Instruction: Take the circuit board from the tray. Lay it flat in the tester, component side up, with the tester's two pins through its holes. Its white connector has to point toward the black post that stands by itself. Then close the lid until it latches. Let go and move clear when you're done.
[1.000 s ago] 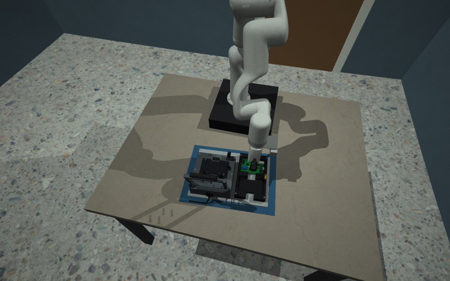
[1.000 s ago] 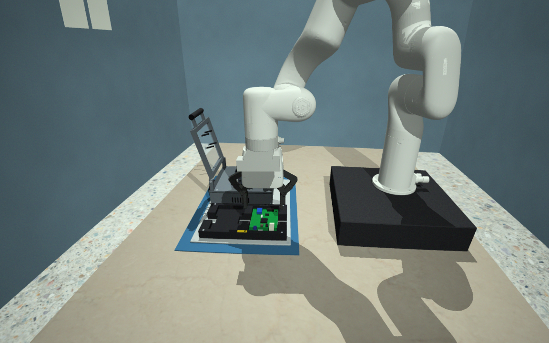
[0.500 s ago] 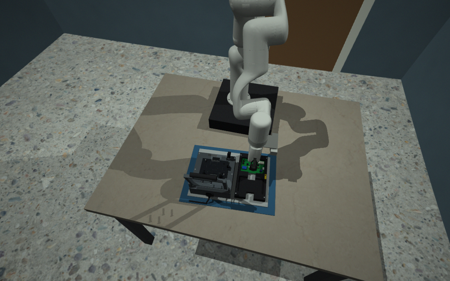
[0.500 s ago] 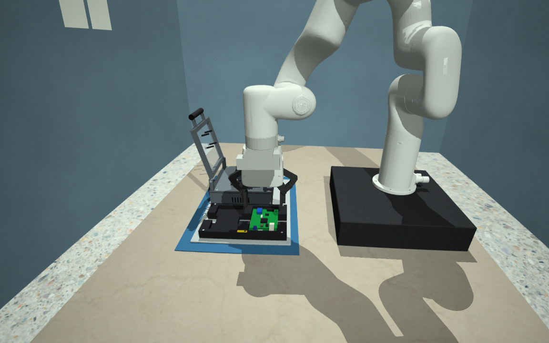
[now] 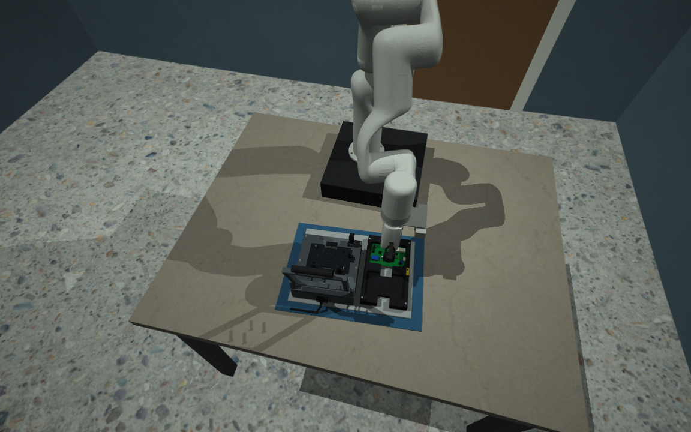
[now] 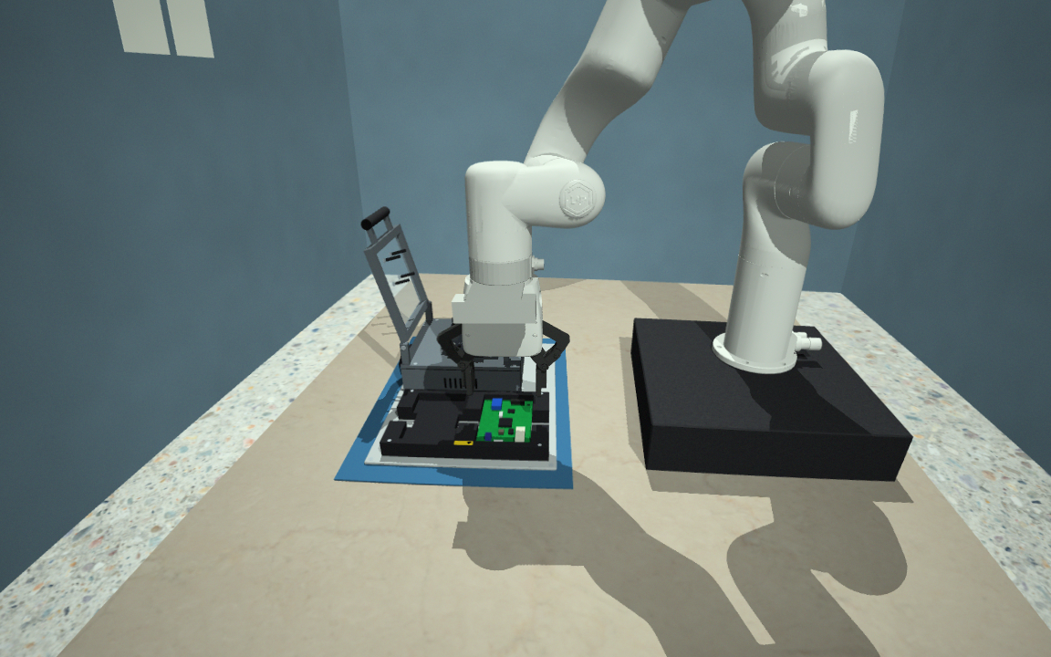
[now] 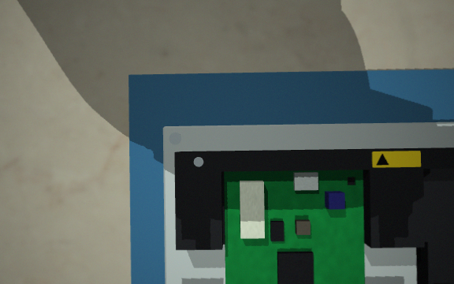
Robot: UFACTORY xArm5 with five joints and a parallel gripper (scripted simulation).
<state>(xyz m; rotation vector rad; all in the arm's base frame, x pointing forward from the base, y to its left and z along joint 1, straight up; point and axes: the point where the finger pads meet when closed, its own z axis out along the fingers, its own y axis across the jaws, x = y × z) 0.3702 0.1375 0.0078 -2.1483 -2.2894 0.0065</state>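
The green circuit board lies 60 mm below my hand. Also, from my hand: framed lid (190 mm ahead, 160 mm to the right, 100 mm above); grey tester (130 mm to the right, 100 mm ahead, 40 mm above); black nest (160 mm to the right, 80 mm ahead, 10 mm below).
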